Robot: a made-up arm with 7 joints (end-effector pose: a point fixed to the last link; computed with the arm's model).
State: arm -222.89 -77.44 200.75 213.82 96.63 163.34 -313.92
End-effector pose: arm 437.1 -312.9 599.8 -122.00 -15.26 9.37
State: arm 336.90 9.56 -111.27 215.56 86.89 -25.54 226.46
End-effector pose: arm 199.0 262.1 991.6 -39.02 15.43 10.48
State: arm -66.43 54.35 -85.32 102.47 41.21 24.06 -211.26
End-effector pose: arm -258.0 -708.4 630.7 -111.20 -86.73 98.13
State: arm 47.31 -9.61 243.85 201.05 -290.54 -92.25 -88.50
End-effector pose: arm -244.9 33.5 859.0 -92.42 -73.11 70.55
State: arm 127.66 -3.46 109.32 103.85 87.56 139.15 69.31
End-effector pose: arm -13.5 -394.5 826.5 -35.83 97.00 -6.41
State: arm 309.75 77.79 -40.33 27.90 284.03 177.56 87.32
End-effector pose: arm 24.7 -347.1 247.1 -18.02 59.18 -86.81
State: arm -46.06 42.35 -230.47 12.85 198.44 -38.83 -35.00
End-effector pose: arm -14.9 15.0 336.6 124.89 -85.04 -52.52
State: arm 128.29 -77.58 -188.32 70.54 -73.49 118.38 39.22
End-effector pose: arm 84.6 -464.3 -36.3 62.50 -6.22 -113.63
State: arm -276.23 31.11 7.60 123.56 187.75 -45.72 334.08
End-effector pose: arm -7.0 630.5 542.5 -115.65 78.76 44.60
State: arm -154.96 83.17 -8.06 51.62 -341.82 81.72 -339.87
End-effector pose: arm -156.3 -54.0 -115.4 22.58 68.95 34.73
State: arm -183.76 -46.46 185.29 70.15 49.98 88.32 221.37
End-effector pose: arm 524.8 111.1 117.9 -62.95 -83.65 -23.82
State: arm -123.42 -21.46 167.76 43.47 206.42 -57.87 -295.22
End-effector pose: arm 117.8 234.4 314.6 -53.17 -137.89 26.87
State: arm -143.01 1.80 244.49 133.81 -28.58 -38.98 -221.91
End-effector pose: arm -133.3 123.6 1131.3 -12.39 -18.09 37.56
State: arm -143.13 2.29 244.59 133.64 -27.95 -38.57 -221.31
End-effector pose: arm -137.9 121.2 1132.0 -12.77 -17.89 38.48
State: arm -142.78 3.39 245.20 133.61 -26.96 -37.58 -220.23
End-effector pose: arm -151.1 111.4 1133.6 -13.25 -17.87 40.90
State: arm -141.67 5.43 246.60 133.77 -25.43 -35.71 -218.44
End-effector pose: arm -177.5 89.5 1135.9 -14.00 -18.23 45.62
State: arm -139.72 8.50 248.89 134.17 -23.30 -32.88 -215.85
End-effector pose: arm -217.0 52.4 1136.8 -15.24 -19.14 52.92
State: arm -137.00 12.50 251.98 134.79 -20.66 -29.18 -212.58
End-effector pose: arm -265.8 -1.1 1133.2 -17.29 -20.78 62.42
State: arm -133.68 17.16 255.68 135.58 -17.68 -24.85 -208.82
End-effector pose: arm -317.4 -69.7 1122.2 -20.43 -23.27 73.37
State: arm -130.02 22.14 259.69 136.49 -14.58 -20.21 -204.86
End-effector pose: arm -364.6 -149.3 1102.2 -24.75 -26.61 84.68
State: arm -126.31 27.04 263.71 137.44 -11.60 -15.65 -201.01
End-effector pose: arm -401.7 -233.2 1073.8 -30.03 -30.65 95.22
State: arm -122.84 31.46 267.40 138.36 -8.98 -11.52 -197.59
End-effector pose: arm -425.8 -313.0 1040.9 -35.69 -34.97 104.03
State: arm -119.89 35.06 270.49 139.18 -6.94 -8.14 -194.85
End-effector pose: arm -437.8 -380.6 1008.8 -40.92 -39.06 110.58
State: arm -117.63 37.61 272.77 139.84 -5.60 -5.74 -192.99
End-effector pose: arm -440.6 -430.7 983.1 -44.86 -42.41 114.86
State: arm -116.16 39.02 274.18 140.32 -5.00 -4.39 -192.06
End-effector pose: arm -438.2 -461.1 967.7 -46.99 -44.64 117.18
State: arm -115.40 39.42 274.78 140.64 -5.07 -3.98 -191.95
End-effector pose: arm -433.5 -474.0 963.0 -47.26 -45.73 118.00
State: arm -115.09 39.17 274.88 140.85 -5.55 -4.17 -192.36
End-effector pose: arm -427.9 -475.6 965.3 -46.33 -46.05 117.95
